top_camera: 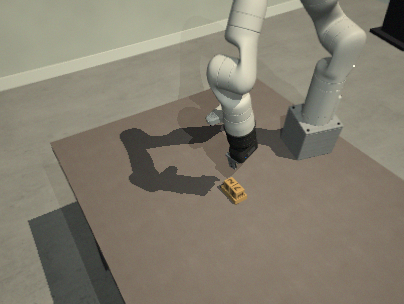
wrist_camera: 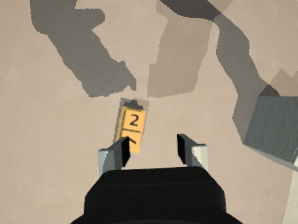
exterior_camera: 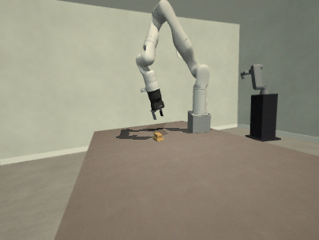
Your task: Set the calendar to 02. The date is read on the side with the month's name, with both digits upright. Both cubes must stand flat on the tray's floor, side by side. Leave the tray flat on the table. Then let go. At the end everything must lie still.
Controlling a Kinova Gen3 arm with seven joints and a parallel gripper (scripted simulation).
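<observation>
Now: hand 1 cm short of the orange cube, 3 cm to the left of it and 14 cm above it. Also, from my hand: tray: 1 cm ahead, 1 cm to the right, 15 cm below.
</observation>
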